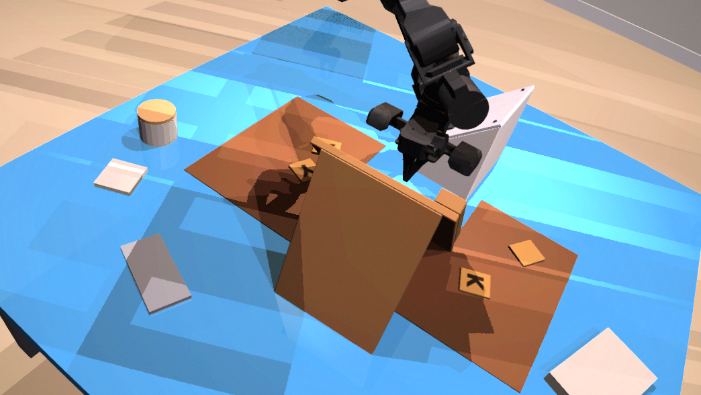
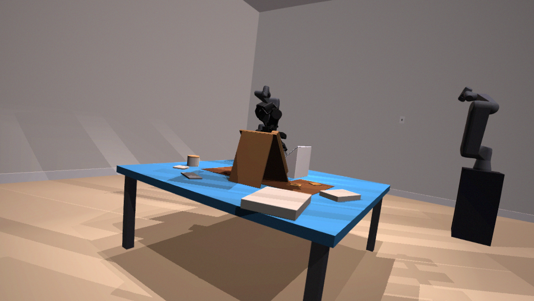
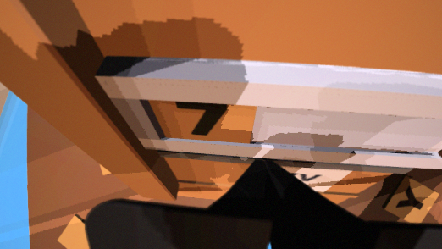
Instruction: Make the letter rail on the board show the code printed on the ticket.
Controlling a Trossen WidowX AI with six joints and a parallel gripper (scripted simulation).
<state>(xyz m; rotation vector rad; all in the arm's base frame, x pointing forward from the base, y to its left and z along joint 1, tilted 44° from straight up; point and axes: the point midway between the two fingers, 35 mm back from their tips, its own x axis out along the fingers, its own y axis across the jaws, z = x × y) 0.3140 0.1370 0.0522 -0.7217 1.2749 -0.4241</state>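
Right now my gripper tip is 3 cm past the white ticket, 5 cm to the left of it and 10 cm above it. Round my gripper tip: grey card 33 cm ahead, 26 cm to the right, 19 cm below; brown mat 12 cm behind, 4 cm to the right, 19 cm below; pale block 4 cm behind, 46 cm to the left, 18 cm below.
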